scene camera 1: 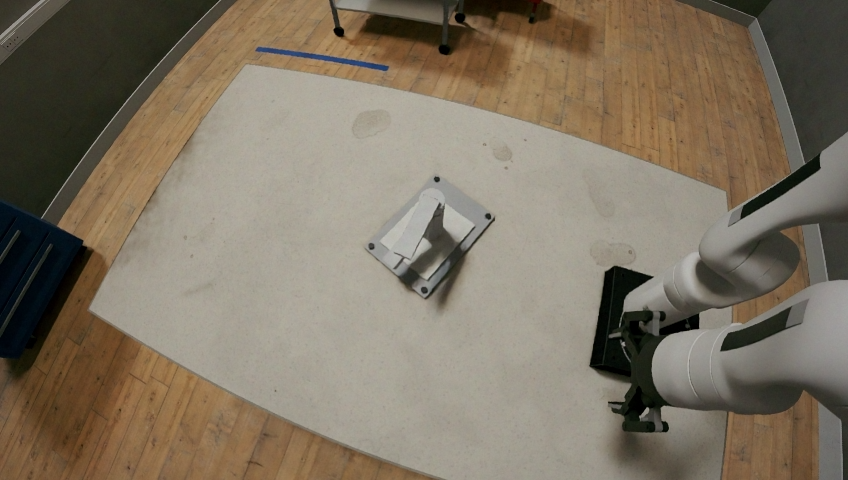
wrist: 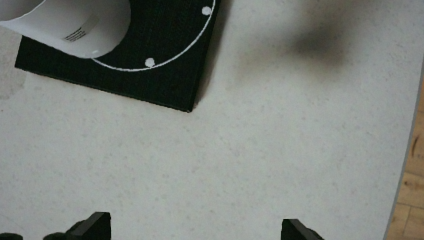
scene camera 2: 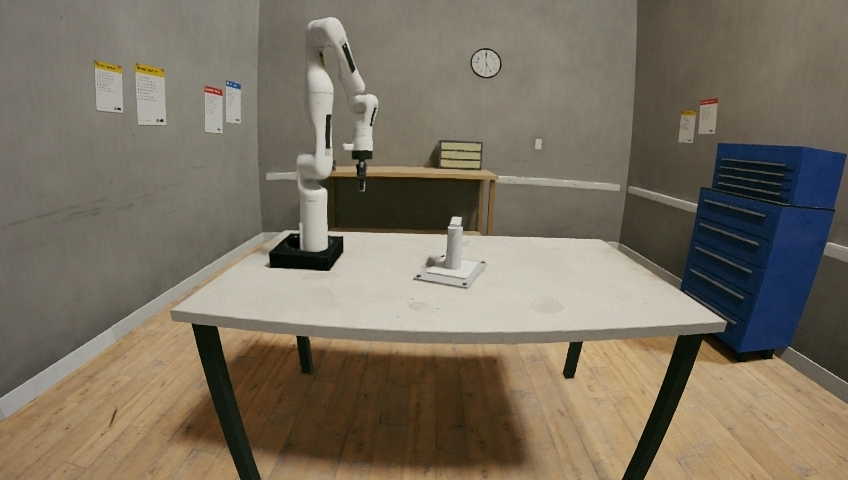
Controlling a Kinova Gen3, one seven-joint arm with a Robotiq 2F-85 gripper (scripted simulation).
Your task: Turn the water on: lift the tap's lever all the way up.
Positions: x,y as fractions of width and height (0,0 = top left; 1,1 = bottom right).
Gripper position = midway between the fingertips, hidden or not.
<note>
In view: my gripper (scene camera 1: 0.72,0.77) and a tap (scene camera 1: 0.53,0.48).
The tap is seen too in scene camera 2 (scene camera 2: 0.53,0.56).
</note>
